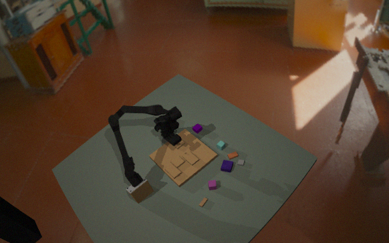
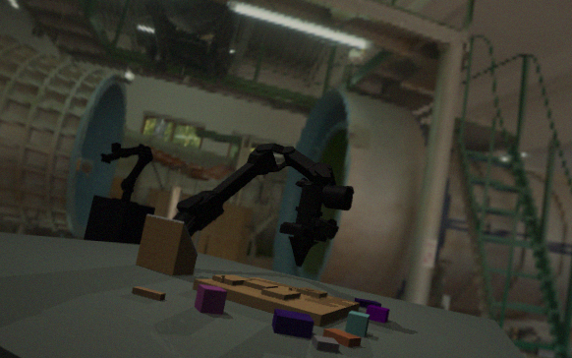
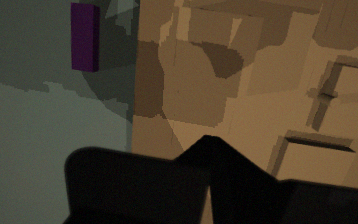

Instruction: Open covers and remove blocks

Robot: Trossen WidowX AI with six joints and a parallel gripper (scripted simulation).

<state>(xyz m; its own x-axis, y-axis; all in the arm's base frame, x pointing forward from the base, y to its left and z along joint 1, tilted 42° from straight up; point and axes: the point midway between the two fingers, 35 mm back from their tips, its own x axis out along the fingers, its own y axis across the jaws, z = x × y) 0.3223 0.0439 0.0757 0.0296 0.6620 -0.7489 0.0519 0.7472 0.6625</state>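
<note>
My gripper tip is now 210 mm short of the violet block and 70 mm above it. From my gripper tip the other things lie so: teal block 200 mm ahead, 210 mm to the right, 60 mm below; magenta block 30 mm behind, 360 mm to the right, 60 mm below; orange block 200 mm ahead, 310 mm to the right, 80 mm below.
</note>
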